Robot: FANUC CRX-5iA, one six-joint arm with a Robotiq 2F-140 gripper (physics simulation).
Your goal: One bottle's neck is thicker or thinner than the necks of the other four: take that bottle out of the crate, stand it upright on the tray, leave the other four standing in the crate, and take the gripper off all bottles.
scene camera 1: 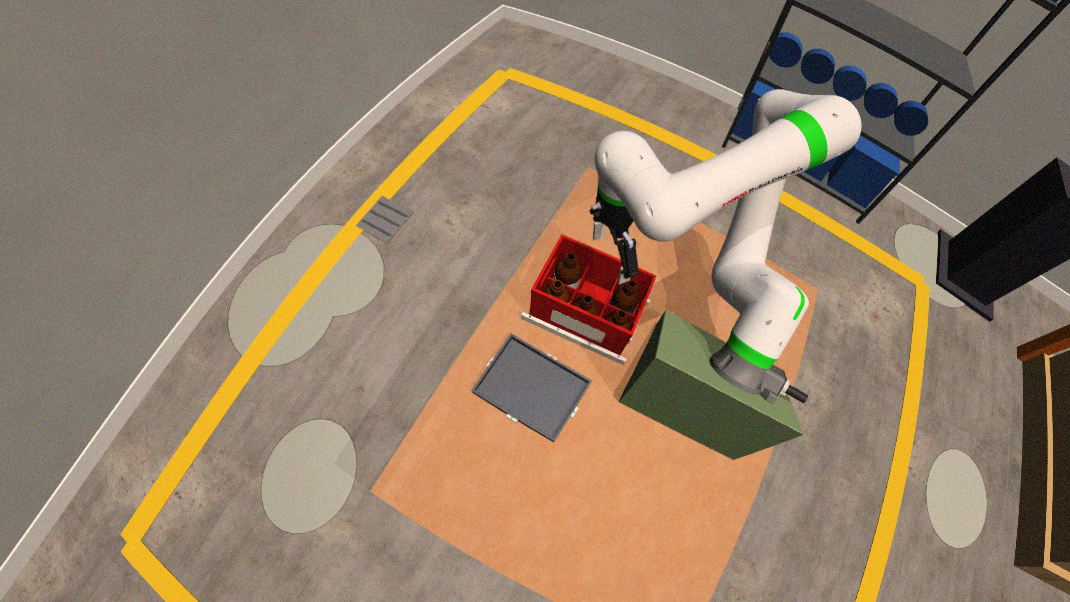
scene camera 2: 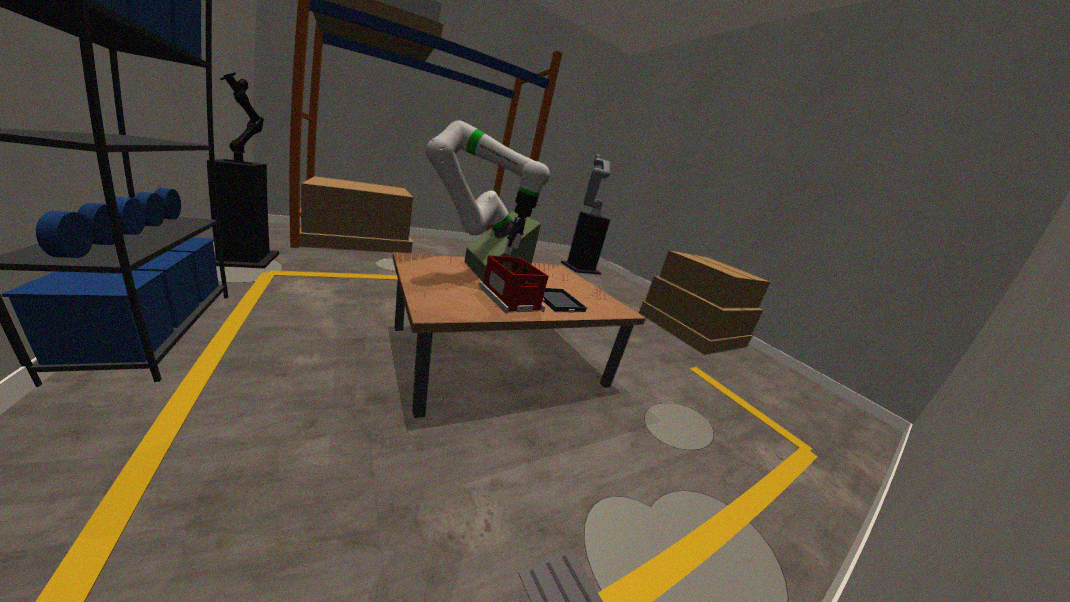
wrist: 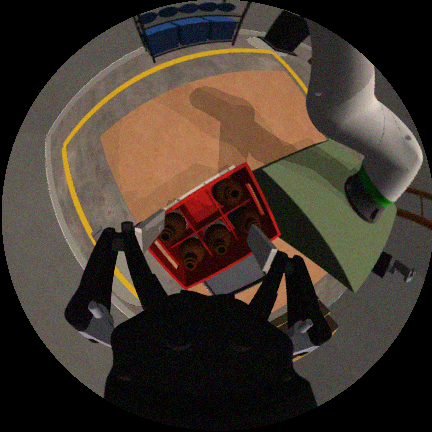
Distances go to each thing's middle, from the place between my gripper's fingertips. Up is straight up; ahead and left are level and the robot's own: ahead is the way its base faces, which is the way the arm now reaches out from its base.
My hand is 32 cm to the right of the grey tray [scene camera 1: 532,387], 23 cm above it and 2 cm short of it.
